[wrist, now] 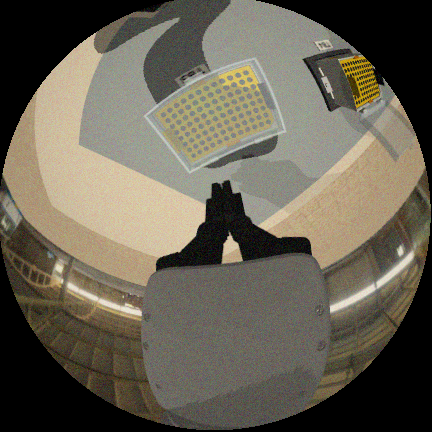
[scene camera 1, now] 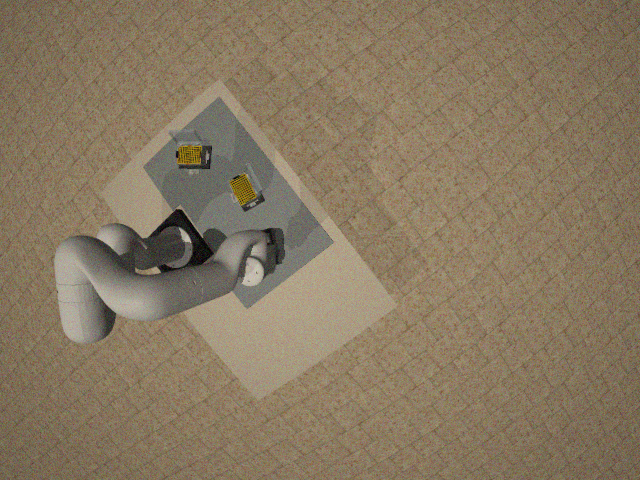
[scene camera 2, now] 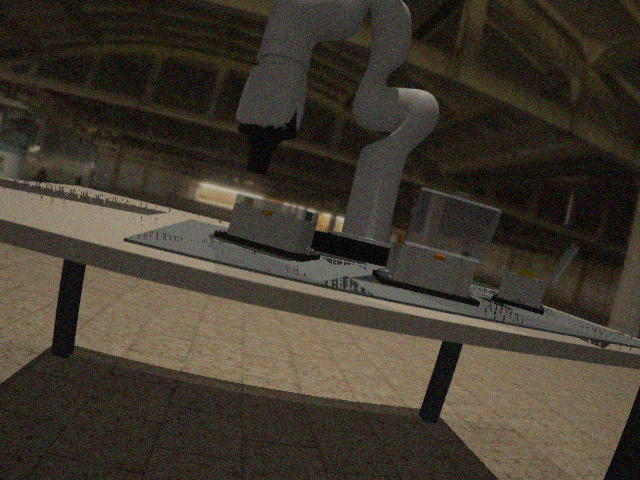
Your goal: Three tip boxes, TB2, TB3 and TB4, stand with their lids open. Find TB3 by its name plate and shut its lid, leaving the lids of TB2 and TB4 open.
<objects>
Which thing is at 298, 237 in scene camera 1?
A grey mat.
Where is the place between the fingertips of my gripper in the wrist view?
At 223, 192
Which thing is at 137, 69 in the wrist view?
A grey mat.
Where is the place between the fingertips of my gripper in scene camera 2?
256, 172
</objects>
